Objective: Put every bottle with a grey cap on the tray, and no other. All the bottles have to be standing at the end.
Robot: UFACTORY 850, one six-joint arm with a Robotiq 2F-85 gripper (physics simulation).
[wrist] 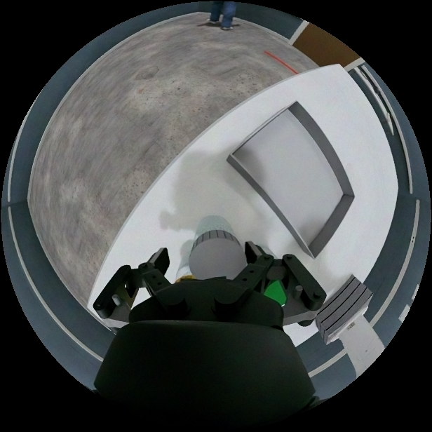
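A bottle with a wide grey cap [217,257] stands upright in the lower middle of the wrist view, its pale, clear body showing beyond the cap. My gripper [205,252] is open, with one finger on each side of that cap and nothing held. The grey tray [334,217] lies to the upper right, with no bottle in it. A yellow-orange part [185,278] shows just behind the left finger, and a green part [275,293] shows through the right finger's linkage. The gripper hides most of both, so I cannot tell their full shapes.
The white table's [325,90] long edge runs diagonally across the view, with the floor [110,135] beyond it. A grey ribbed block [345,308] is at the lower right. Shadows fall on the table between the bottle and the tray. A person's legs [222,14] show at the top.
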